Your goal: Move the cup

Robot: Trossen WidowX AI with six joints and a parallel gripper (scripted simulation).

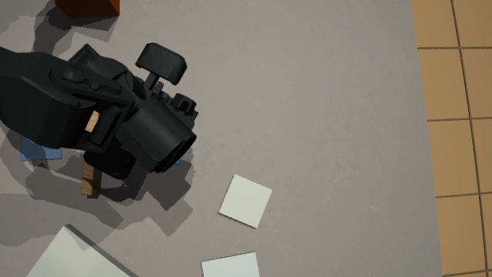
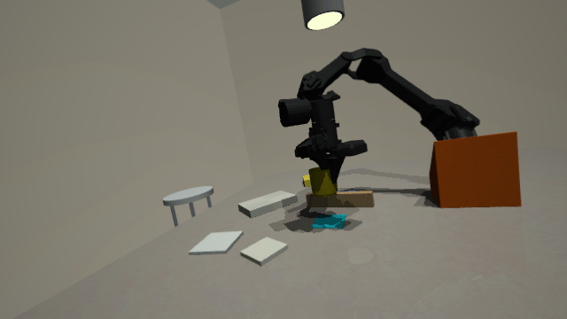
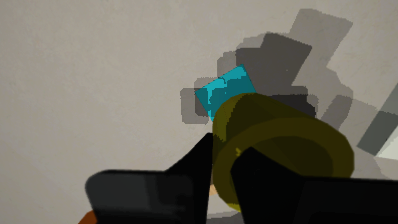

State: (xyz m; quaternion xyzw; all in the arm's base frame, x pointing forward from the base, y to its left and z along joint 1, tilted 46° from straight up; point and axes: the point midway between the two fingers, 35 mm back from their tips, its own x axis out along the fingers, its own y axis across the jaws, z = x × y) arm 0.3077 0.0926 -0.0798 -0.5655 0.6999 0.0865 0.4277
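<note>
Now: the cyan pad 110 mm below my gripper tip, 20 mm ahead of it and 10 mm to the right of it. The rest, counted from my gripper tip: wooden bar 120 mm to the right, 90 mm below, 10 mm ahead; blue pad 240 mm to the right, 110 mm below; yellow cup 20 mm to the right, 20 mm ahead.
</note>
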